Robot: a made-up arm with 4 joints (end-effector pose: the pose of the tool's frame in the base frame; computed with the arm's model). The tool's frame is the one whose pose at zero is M.
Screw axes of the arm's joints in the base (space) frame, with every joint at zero. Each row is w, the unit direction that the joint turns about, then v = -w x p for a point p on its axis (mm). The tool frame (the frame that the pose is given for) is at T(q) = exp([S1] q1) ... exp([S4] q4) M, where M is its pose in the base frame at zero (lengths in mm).
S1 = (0, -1, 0, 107.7, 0, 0)
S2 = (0, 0, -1, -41.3, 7.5, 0)
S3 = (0, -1, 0, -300.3, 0, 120.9)
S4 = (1, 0, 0, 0, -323.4, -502.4)
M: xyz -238.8 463.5 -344.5 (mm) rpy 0 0 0 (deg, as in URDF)
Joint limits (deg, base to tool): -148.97..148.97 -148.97..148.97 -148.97..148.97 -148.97..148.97
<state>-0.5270 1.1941 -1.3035 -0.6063</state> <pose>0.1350 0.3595 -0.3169 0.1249 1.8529 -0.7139</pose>
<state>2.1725 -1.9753 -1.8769 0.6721</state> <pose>0.4203 -0.2747 -0.0161 -1.1502 -0.4292 -0.6937</pose>
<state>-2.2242 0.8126 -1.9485 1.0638</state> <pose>-0.3634 0.4652 0.0830 0.7118 -1.2621 1.9121</pose>
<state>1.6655 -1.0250 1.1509 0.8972</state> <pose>0.5820 0.1778 -0.2790 -0.1447 -1.6075 2.2599</pose>
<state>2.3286 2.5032 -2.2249 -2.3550</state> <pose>0.0150 -0.3144 0.5665 -0.0270 -1.2395 0.4763</pose>
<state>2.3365 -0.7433 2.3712 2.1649</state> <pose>0.5671 0.4006 0.1799 1.5224 -0.0286 -1.9865</pose>
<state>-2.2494 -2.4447 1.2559 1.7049</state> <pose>-0.2799 -0.4023 0.6181 -2.0193 0.0506 0.5672</pose>
